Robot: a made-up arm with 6 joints.
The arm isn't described. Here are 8 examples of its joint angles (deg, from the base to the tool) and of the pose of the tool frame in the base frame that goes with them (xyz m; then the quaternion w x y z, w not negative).
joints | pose
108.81 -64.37 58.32 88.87 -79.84 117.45 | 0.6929 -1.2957 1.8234 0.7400 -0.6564 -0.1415 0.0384
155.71 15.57 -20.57 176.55 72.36 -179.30 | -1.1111 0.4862 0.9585 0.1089 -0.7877 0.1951 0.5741
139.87 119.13 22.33 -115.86 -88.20 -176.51 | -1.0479 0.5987 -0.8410 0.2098 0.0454 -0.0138 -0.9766
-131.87 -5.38 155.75 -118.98 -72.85 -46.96 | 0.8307 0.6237 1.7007 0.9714 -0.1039 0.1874 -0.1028
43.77 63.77 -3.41 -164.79 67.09 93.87 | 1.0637 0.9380 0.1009 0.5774 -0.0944 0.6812 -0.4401
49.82 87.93 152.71 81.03 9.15 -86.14 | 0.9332 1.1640 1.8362 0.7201 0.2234 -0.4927 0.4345
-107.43 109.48 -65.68 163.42 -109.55 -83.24 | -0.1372 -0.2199 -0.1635 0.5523 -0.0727 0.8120 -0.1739
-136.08 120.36 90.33 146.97 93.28 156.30 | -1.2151 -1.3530 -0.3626 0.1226 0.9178 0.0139 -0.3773
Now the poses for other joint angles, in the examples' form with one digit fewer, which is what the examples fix.
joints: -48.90 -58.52 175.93 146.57 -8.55 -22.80
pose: -0.832 0.924 0.072 0.500 -0.252 0.577 0.595
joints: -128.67 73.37 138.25 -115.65 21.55 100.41
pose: -0.989 -1.107 2.057 0.297 -0.338 -0.390 -0.803
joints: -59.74 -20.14 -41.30 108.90 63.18 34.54
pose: 0.594 -0.613 1.299 0.523 -0.819 0.054 0.230
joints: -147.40 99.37 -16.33 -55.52 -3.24 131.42
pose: -0.640 -0.423 -0.677 0.632 0.555 0.478 -0.254
